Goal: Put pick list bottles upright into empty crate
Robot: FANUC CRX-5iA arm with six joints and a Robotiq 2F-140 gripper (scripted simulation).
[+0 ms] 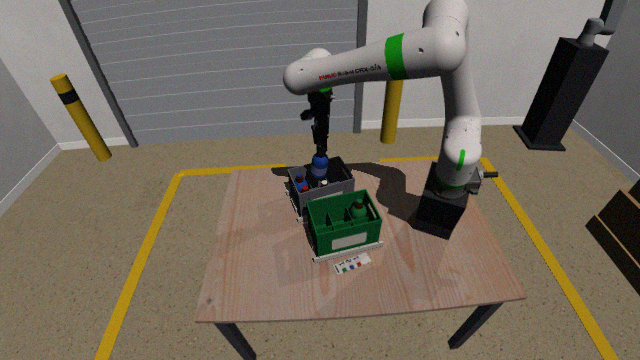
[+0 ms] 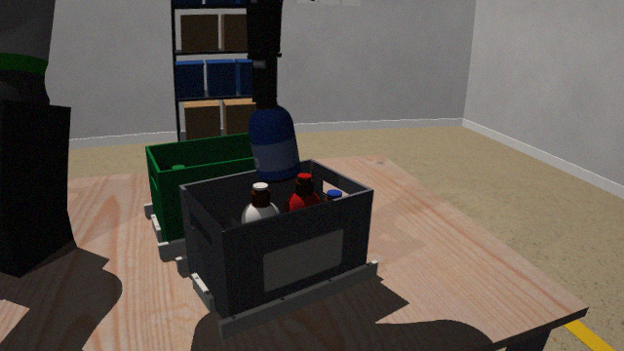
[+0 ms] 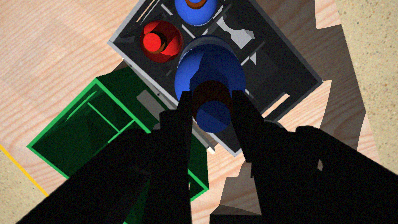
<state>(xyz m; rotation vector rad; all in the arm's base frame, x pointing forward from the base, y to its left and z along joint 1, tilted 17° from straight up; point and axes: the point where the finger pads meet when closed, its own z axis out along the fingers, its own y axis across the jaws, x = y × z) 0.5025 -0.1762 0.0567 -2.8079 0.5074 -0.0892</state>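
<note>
My gripper is now 100 mm past the green crate, 200 mm to the right of it and 270 mm above it. The rest, counted from my hand: red-label bottle 80 mm ahead, 60 mm to the left, 260 mm below; dark grey crate 10 mm ahead, 20 mm to the right, 270 mm below; white-label bottle 10 mm behind, 20 mm to the left, 260 mm below.
</note>
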